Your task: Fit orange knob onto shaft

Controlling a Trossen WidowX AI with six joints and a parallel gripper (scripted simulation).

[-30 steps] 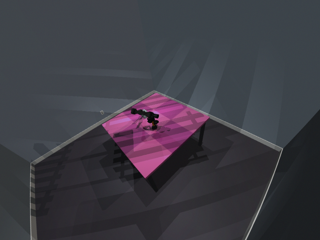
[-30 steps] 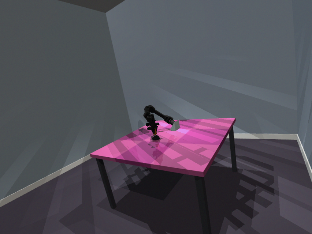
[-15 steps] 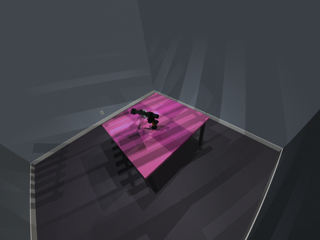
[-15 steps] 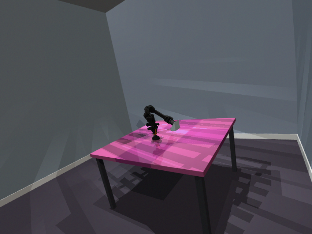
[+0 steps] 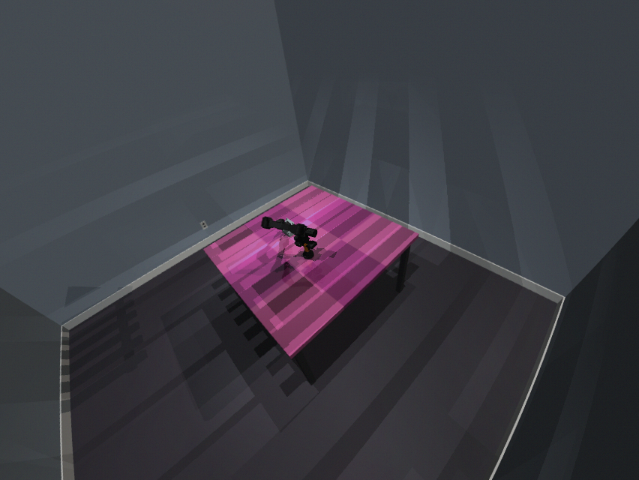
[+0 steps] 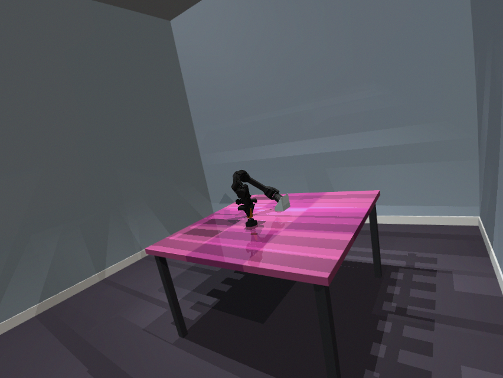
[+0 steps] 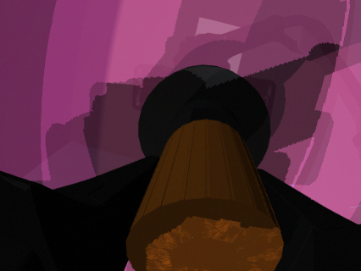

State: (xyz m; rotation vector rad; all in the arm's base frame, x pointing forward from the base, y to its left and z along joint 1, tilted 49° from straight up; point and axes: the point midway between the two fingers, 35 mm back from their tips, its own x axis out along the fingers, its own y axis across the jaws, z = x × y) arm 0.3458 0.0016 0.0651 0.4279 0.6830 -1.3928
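The round black pedestal is 40 mm below my gripper tip. From my gripper tip the other things lie so: orange knob (30 mm above).
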